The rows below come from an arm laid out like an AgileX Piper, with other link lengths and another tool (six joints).
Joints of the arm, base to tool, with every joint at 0 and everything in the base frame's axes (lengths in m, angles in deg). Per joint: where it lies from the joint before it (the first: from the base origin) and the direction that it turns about. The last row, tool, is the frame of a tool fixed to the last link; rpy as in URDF.
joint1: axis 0 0 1 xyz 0 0 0.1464
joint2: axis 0 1 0 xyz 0 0 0
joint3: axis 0 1 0 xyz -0.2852 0 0.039
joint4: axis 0.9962 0 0.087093 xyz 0.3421 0 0.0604
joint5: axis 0 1 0 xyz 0 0 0
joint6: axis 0.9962 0 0.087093 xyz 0.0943 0 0.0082
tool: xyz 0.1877 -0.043 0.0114 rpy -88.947 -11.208 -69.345
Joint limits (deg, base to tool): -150..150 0..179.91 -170..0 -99.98..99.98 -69.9..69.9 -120..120
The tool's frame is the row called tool.
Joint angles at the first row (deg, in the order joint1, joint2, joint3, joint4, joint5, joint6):
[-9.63 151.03 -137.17 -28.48 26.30 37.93]
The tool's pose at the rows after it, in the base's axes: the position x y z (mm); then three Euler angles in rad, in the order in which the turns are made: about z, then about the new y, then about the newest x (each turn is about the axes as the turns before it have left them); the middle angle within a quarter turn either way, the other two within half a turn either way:
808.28, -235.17, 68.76, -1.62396, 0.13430, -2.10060
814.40, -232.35, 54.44, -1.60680, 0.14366, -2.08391
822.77, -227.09, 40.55, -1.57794, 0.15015, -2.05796
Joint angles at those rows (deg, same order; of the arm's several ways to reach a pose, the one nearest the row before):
[-9.63 151.43 -137.17 -28.25 25.15 39.36]
[-9.74 152.98 -137.17 -28.25 22.52 39.88]
[-9.80 154.70 -137.17 -28.19 19.02 40.11]

